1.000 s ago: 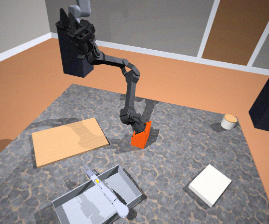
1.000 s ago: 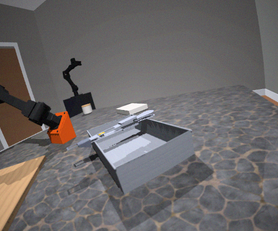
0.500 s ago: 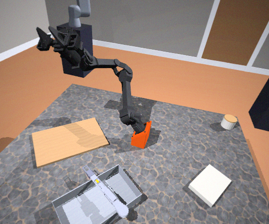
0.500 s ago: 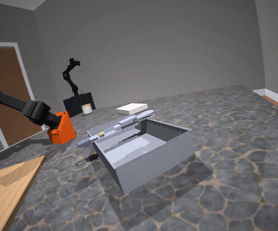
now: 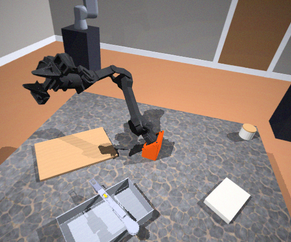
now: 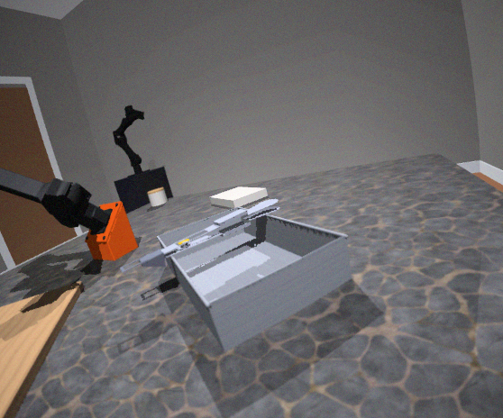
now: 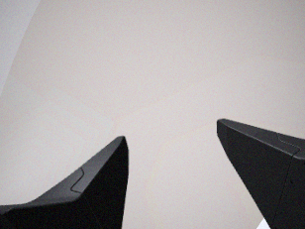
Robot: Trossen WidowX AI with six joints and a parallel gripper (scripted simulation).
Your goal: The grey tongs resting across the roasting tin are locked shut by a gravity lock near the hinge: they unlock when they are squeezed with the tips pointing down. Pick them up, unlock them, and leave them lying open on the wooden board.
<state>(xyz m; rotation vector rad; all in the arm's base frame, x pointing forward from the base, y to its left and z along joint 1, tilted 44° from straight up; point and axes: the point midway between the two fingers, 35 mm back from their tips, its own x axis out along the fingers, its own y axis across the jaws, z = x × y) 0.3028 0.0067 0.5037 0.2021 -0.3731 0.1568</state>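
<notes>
My gripper tip is 42 cm above the yellow lock piece, 25 cm to the right of it and 4 cm short of it. The rest, counted from my gripper tip: white flat block 74 cm to the left, 47 cm below, 15 cm behind; wooden board 48 cm below, 18 cm behind, 1 cm to the right; grey roasting tin 46 cm below, 28 cm to the left, 10 cm ahead.
</notes>
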